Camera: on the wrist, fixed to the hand. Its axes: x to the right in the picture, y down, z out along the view.
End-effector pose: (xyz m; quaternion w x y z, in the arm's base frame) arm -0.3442 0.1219 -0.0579 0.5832 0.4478 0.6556 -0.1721
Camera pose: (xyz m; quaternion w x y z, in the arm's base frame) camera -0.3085 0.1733 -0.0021 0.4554 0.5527 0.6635 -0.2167
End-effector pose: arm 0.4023 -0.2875 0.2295 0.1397 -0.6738 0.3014 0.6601
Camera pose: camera 0.3862 -0.3559 0.2752 0.1987 -0.6953 0.4173 0.5504
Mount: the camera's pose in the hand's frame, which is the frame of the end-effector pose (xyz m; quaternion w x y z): -0.0285 0.0724 -0.0312 0.9853 0.1463 0.0865 0.0173
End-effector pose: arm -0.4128 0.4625 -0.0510 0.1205 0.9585 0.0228 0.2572
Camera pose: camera -0.4544 0.3961 -0.0212 0.0279 -0.9402 -0.0539 -0.3351
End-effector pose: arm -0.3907 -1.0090 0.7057 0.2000 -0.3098 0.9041 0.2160
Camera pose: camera -0.4239 -0.9598 0.7649 0.1604 -0.2790 0.9451 0.0572
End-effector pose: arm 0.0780 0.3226 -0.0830 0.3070 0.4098 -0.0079 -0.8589
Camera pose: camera 0.1514 0.2865 -0.0646 0.2581 0.5229 -0.1140 -0.8044
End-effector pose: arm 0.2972 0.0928 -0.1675 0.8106 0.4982 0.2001 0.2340
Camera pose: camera 0.2437 0.1271 -0.1129 0.7044 0.5927 0.2929 0.2584
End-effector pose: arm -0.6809 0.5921 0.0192 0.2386 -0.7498 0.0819 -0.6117
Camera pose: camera -0.7053 0.5327 -0.0347 0.3483 -0.6495 0.0248 -0.6754
